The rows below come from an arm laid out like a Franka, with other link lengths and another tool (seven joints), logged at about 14 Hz.
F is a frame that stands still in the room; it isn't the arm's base.
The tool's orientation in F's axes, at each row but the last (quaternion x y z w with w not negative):
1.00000, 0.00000, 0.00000, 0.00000
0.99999, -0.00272, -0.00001, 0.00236
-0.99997, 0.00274, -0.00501, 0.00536
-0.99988, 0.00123, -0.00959, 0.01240
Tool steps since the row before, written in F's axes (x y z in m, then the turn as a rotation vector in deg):
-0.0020, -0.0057, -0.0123, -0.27, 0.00, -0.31
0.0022, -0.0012, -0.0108, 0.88, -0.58, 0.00
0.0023, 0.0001, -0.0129, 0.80, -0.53, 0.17
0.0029, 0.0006, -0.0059, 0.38, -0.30, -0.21
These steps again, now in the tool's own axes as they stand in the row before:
-0.0020, 0.0057, 0.0123, -0.27, 0.00, 0.31
0.0022, 0.0011, 0.0108, 0.88, 0.58, 0.00
0.0022, 0.0000, 0.0129, 0.80, 0.52, -0.17
0.0028, -0.0005, 0.0060, 0.38, 0.30, 0.21

